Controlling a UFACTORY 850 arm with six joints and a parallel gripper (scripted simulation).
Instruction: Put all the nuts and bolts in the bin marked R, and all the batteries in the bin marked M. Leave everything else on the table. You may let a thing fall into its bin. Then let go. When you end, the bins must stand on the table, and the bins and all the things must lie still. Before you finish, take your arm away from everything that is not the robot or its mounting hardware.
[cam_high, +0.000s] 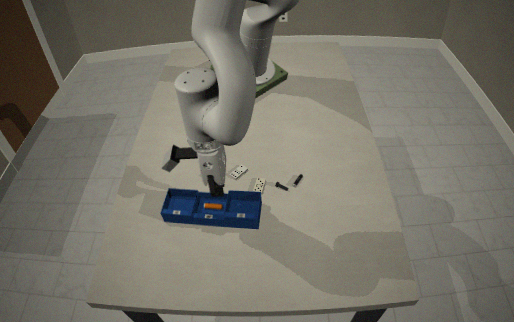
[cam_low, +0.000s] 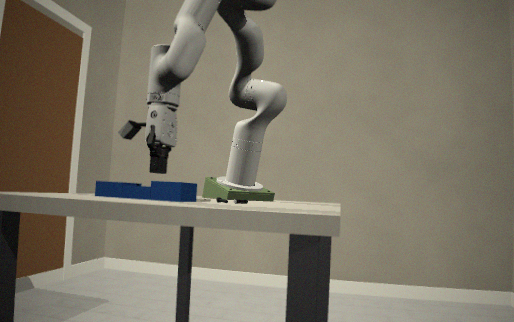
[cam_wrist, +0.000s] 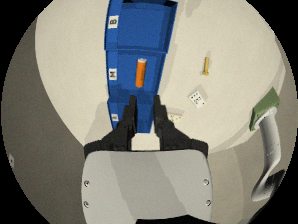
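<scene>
My hand is 7 cm past the black cylinder, 21 cm to the right of it and 8 cm above it. The rest, counted from my hand: orange battery 1 cm ahead, 2 cm to the right, 8 cm below; then blue bin 2 cm ahead, 2 cm to the right, 7 cm below; then tan bolt 12 cm behind, 3 cm to the right, 8 cm below.
</scene>
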